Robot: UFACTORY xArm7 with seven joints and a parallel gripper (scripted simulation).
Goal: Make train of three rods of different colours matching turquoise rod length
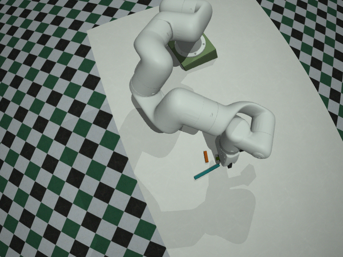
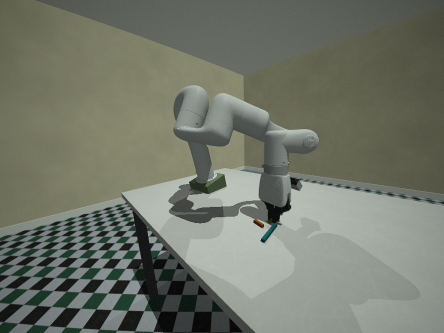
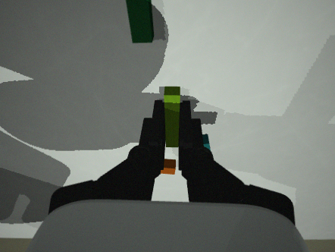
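Right now my hand is 20 mm past the orange rod, 60 mm to the left of it and 20 mm above it. Also, from my hand: green rod: 10 mm behind, 100 mm to the left, 20 mm below; turquoise rod: 30 mm ahead, 70 mm to the right, 20 mm below; lime rod: 20 mm below.
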